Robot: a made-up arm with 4 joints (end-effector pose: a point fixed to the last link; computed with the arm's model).
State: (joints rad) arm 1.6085 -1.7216 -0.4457 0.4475
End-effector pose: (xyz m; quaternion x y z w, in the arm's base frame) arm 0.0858 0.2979 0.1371 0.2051 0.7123 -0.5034 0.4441
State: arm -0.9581 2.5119 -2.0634 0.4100
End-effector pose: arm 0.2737 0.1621 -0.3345 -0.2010 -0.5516 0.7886 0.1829
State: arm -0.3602 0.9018 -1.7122 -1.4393
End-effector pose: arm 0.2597 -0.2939 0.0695 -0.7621 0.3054 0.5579 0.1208
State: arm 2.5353 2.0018 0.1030 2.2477
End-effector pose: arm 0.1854 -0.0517 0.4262 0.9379 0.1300 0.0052 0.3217
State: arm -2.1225 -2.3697 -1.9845 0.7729
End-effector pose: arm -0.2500 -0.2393 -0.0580 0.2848 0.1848 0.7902 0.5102
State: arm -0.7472 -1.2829 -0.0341 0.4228
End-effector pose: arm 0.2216 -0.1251 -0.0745 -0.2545 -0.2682 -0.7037 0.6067
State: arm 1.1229 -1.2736 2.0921 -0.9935
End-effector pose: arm 0.0072 -0.1578 0.4176 0.5743 -0.6264 -0.4766 0.2248
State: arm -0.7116 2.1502 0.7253 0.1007
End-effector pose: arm -0.0900 0.0062 0.1141 -0.0259 0.5784 0.6374 0.5084
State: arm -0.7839 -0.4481 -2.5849 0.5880
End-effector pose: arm 0.0166 -0.1988 0.3724 0.9776 0.1141 0.1001 0.1458
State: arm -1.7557 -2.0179 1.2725 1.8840
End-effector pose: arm 0.1157 -0.0563 0.1819 0.6083 -0.6000 -0.4465 0.2655
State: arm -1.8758 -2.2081 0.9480 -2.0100
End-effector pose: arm 0.2743 -0.1338 -0.0342 -0.8523 -0.3028 0.2640 0.3350
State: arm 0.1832 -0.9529 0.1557 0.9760
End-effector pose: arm 0.2317 0.0530 -0.0668 0.1294 0.0758 -0.8157 0.5586
